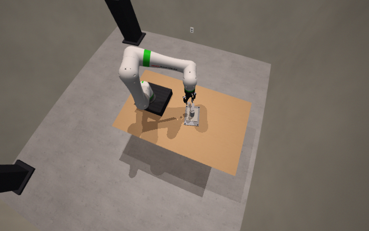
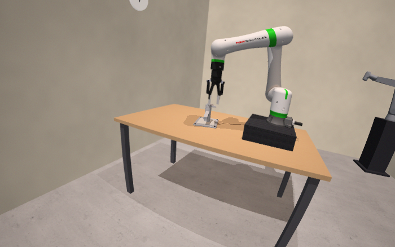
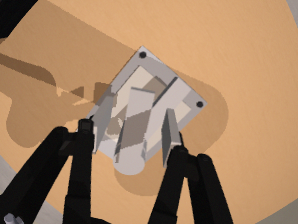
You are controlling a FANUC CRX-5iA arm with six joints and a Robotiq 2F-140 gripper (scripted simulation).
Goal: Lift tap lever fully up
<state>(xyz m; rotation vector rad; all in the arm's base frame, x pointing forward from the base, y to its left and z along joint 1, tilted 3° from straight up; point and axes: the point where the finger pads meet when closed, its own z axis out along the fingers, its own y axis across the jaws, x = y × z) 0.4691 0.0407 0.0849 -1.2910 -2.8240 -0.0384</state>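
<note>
Right now the tap lever is 20 mm ahead of my hand, 30 mm to the right of it and 50 mm below it.
</note>
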